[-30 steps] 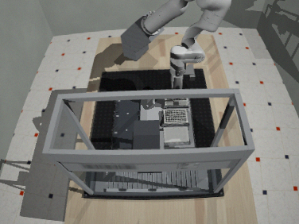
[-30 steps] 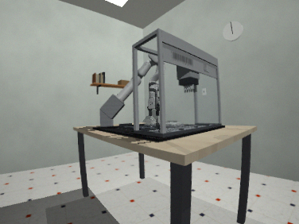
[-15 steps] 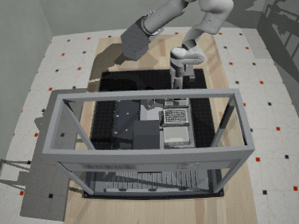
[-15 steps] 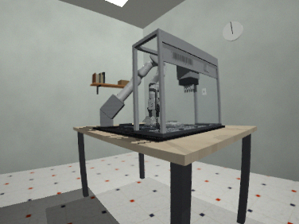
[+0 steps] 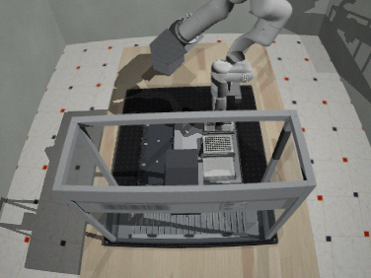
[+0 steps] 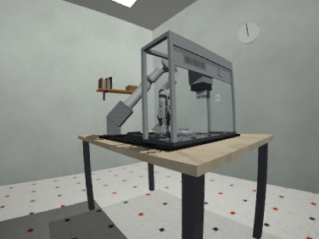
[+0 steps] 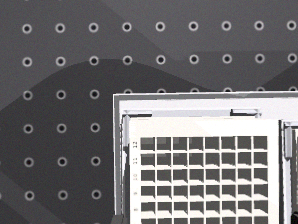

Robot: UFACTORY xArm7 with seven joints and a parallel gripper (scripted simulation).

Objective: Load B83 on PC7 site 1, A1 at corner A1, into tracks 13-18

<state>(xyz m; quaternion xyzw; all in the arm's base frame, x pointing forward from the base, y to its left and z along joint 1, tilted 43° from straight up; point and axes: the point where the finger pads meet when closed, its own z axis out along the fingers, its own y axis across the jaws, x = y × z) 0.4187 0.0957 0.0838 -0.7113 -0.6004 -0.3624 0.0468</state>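
Now: the nest S1 7 cm below my hand. From my hand the other things lie so: 96-well plate B38: 12 cm ahead, 5 cm below, 1 cm to the right; then black perforated deck: 14 cm ahead, 10 cm to the right, 7 cm below; then plate carrier PC7: 27 cm to the right, 12 cm ahead, 6 cm below.
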